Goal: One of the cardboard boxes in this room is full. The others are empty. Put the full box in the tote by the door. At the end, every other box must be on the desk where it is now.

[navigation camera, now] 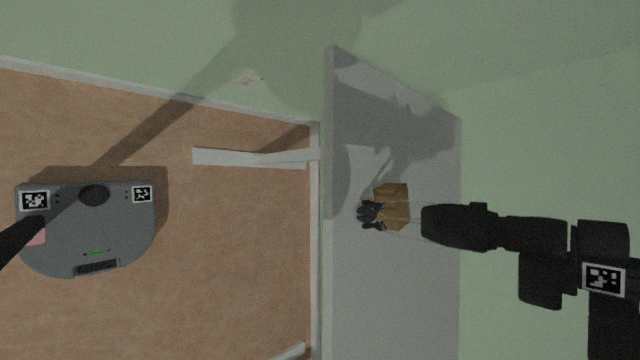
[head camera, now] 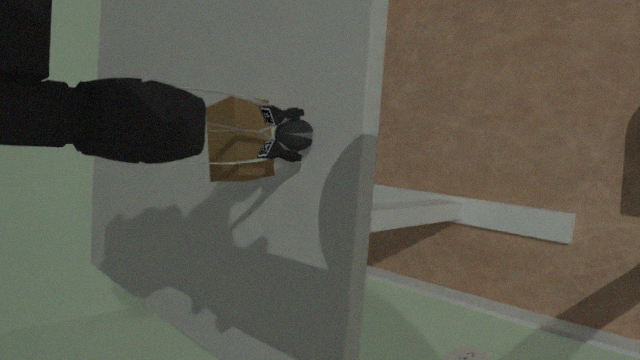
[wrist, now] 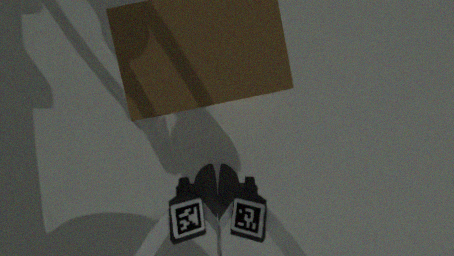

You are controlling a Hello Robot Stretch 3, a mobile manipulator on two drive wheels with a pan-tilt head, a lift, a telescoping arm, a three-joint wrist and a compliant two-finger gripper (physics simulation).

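Note:
A brown cardboard box stands on the grey desk. Its upper part is cut off in the wrist view. Whether it is full cannot be seen. My gripper is shut and empty, its fingertips together. In the head view the fingertips show just past the box's right side; in the wrist view they lie below its lower edge, apart from it. The other boxes, the tote and the door do not show in these views.
A pale desk leg foot stands on the brown floor. My base is at the left in the navigation view. Green walls border the desk. Shadows of my arm fall across the desk.

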